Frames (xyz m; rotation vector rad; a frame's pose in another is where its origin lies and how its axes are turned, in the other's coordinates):
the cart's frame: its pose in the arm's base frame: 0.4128 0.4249 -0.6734 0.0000 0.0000 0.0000
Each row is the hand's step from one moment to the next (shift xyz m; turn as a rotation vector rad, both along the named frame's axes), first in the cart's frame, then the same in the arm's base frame.
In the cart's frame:
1: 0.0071 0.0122 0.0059 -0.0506 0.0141 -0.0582
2: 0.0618 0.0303 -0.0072 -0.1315 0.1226 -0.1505
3: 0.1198 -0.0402 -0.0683 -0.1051 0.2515 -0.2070
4: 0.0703 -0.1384 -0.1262 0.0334 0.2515 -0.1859
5: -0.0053 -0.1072 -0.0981 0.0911 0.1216 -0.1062
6: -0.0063 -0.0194 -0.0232 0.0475 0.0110 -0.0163
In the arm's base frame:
1: 0.0071 0.0122 0.0059 -0.0506 0.0141 -0.0582
2: 0.0618 0.0303 -0.0072 -0.1315 0.1226 -0.1505
3: 0.1198 -0.0402 -0.0683 -0.1051 0.2515 -0.2070
4: 0.0703 -0.1384 -0.1262 0.0334 0.2515 -0.1859
5: -0.0053 -0.1072 -0.0981 0.0911 0.1216 -0.1062
6: -0.0063 -0.0194 -0.0232 0.0475 0.0110 -0.0163

